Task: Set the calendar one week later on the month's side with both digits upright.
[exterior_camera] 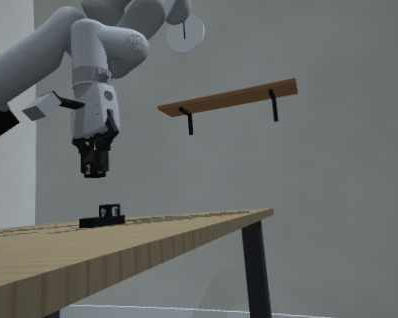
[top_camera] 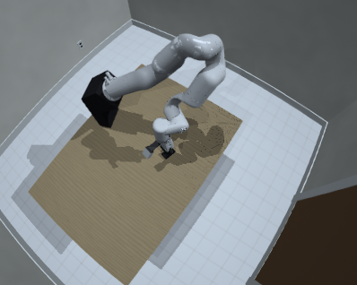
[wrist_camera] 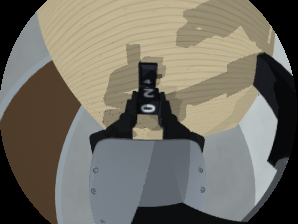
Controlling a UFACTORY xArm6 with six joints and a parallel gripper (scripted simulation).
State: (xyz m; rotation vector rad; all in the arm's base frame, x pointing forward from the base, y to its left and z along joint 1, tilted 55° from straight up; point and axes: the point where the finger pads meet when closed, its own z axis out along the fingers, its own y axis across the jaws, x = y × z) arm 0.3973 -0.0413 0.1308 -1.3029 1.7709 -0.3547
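Now: the black cube 3 cm to the left of my hand and 10 cm below it. Also, from my hand: black calendar tray 2 cm to the left, 12 cm below.
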